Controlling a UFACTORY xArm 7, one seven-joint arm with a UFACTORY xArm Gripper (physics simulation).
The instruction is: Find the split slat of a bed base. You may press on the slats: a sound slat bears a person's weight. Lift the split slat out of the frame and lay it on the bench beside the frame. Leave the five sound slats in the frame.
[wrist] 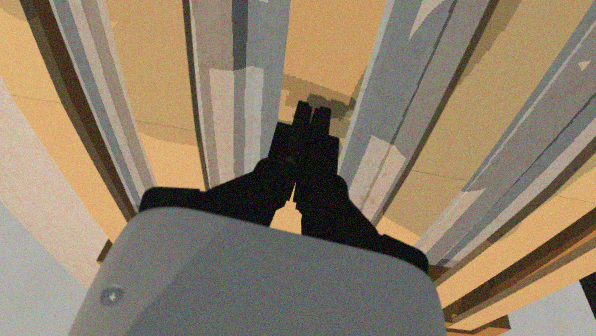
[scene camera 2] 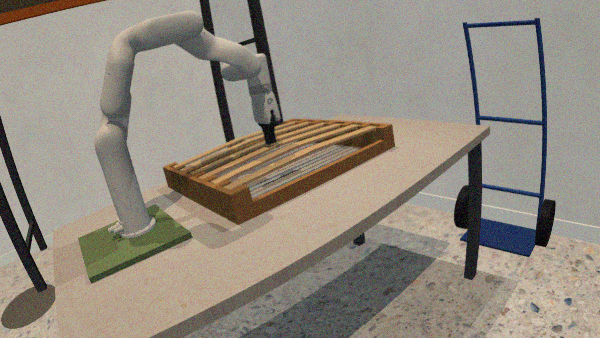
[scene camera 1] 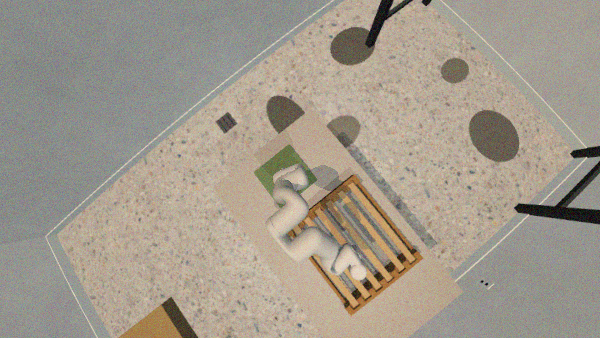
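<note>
The brown bed frame (scene camera 1: pixel 382 285) (scene camera 2: pixel 210 194) lies on the bench (scene camera 1: pixel 425 300) (scene camera 2: pixel 425 150) with its pale wooden slats (scene camera 1: pixel 380 220) (scene camera 2: pixel 300 152) running lengthwise in it. My gripper (scene camera 2: pixel 270 142) (wrist: pixel 307 126) is shut and empty, pointing down among the slats. In the wrist view its fingertips are over one middle slat (wrist: pixel 335 40), at a dark shadow, and look to be at or very near its surface. Slats show on both sides of it. No split shows clearly, and I cannot tell whether this slat bends. The arm covers some slats in the overhead view.
My arm stands on a green base plate (scene camera 1: pixel 272 172) (scene camera 2: pixel 175 232) near one end of the frame. A blue hand truck (scene camera 2: pixel 542 100) stands on the floor beyond the bench. Black metal legs (scene camera 1: pixel 560 212) (scene camera 2: pixel 220 85) stand behind the bench. Bench surface runs along the frame's near side.
</note>
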